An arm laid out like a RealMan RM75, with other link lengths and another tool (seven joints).
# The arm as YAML. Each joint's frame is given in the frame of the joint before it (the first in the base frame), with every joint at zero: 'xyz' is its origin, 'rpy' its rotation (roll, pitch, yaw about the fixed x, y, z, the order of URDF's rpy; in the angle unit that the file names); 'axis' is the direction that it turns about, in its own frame. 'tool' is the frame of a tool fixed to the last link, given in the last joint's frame.
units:
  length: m
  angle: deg
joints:
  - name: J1
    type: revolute
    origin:
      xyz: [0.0, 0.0, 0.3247]
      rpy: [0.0, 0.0, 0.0]
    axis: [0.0, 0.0, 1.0]
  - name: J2
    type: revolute
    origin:
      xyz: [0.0, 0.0, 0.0]
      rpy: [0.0, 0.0, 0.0]
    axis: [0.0, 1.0, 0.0]
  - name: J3
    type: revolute
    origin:
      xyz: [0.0, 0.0, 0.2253]
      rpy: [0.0, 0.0, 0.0]
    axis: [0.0, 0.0, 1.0]
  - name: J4
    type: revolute
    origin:
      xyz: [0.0, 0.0, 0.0]
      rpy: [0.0, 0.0, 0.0]
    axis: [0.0, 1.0, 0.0]
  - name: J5
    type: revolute
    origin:
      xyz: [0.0, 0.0, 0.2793]
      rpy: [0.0, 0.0, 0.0]
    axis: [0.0, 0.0, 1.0]
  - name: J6
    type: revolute
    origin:
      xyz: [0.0, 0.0, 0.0]
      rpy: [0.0, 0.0, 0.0]
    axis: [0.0, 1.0, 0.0]
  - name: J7
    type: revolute
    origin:
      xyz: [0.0, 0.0, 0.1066]
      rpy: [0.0, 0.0, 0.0]
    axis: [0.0, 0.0, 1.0]
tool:
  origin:
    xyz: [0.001, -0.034, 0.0]
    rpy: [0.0, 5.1, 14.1]
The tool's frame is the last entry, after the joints.
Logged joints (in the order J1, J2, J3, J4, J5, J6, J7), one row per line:
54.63, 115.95, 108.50, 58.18, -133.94, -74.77, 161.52
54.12, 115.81, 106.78, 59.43, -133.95, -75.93, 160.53
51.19, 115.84, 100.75, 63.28, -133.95, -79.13, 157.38
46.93, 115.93, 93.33, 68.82, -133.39, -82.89, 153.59
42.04, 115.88, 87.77, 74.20, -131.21, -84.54, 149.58
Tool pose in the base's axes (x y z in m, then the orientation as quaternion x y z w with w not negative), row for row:
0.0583, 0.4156, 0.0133, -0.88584, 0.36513, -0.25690, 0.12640
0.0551, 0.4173, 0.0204, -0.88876, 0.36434, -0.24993, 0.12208
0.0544, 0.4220, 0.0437, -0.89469, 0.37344, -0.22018, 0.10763
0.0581, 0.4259, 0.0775, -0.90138, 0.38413, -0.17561, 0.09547
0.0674, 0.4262, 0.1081, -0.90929, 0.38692, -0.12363, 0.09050
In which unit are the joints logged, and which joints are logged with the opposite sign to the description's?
The joints are logged in degrees. Opposite sign: J3, J4.
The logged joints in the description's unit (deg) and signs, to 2 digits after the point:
54.63, 115.95, -108.50, -58.18, -133.94, -74.77, 161.52
54.12, 115.81, -106.78, -59.43, -133.95, -75.93, 160.53
51.19, 115.84, -100.75, -63.28, -133.95, -79.13, 157.38
46.93, 115.93, -93.33, -68.82, -133.39, -82.89, 153.59
42.04, 115.88, -87.77, -74.20, -131.21, -84.54, 149.58

